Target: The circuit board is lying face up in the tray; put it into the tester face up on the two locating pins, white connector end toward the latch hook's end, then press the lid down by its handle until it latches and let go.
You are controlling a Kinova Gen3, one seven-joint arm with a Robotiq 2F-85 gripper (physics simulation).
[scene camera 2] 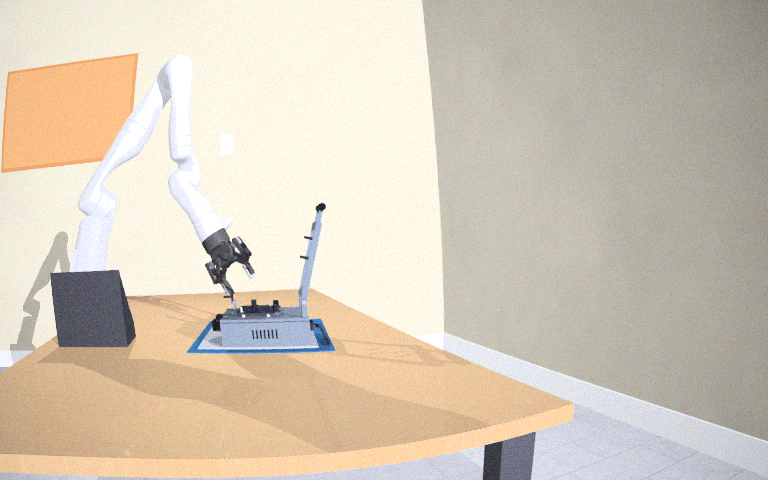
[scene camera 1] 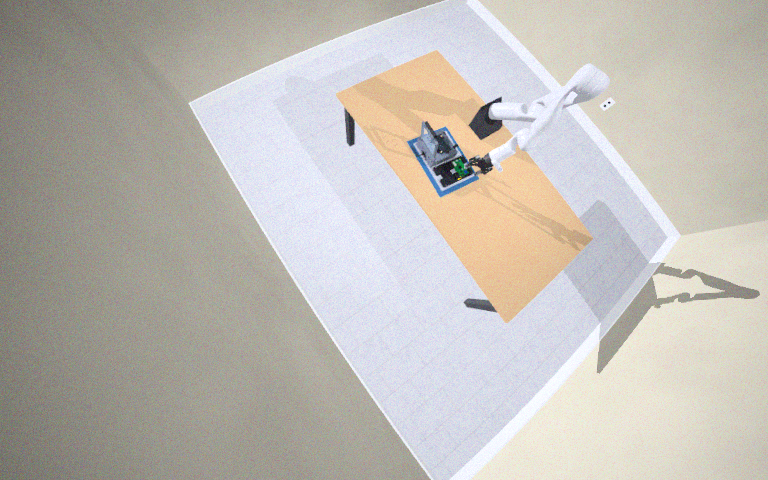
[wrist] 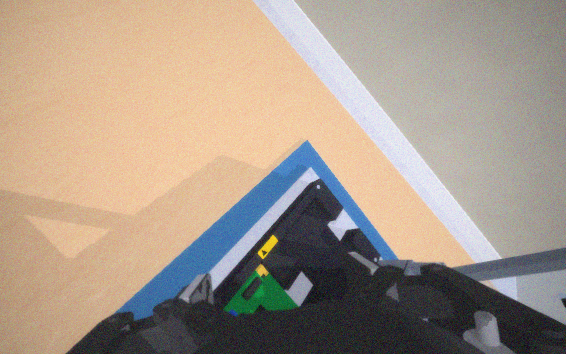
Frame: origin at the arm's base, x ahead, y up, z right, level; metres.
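Seen in the pictures: gripper, fingertip midpoint: point(scene camera 2: 242, 286) point(scene camera 1: 469, 171) point(wrist: 280, 278); arm's base, link origin: point(scene camera 2: 85, 290) point(scene camera 1: 493, 111).
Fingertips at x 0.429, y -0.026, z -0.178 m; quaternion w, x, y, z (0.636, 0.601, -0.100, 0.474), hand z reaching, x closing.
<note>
Pixels of each thing's top centre, then the offset from my fingertips to it. "spot": a spot on its surface instead. Level surfaces: height alone.
- green circuit board, top centre: point(wrist: 277, 339) point(scene camera 1: 460, 167) dx -0.030, dy -0.069, dz +0.059 m
- black tray, surface spot: point(wrist: 295, 227) spot: dx +0.072, dy -0.078, dz +0.037 m
- black handle, top centre: point(scene camera 2: 321, 201) dx +0.115, dy +0.181, dz +0.320 m
- blue-edged mat, surface height: dy -0.094 m
- wooden table, surface height: dy -0.096 m
The green circuit board point(scene camera 1: 459, 165) point(wrist: 277, 298) lies face up in the black tray point(scene camera 1: 446, 174) point(wrist: 295, 227). In the wrist view its lower part and white connector are hidden by the gripper. The grey tester point(scene camera 1: 434, 153) point(scene camera 2: 294, 333) stands beside the tray. Its lid point(scene camera 2: 309, 260) is raised steeply, with the black handle point(scene camera 2: 320, 207) at the top. The two locating pins cannot be made out. My gripper point(scene camera 1: 473, 168) point(scene camera 2: 240, 284) point(wrist: 280, 278) is open and empty, tilted, above the board's side of the tray. One fingertip shows on each side of the board in the wrist view.
Tester and tray share a blue-edged mat point(scene camera 1: 442, 193) point(scene camera 2: 195, 346) point(wrist: 250, 215) on the wooden table point(scene camera 1: 481, 237) point(scene camera 2: 169, 418) point(wrist: 125, 100). The dark arm base point(scene camera 1: 482, 123) point(scene camera 2: 90, 311) stands nearby. The raised lid is a tall obstacle on the tester's far side from the base.
</note>
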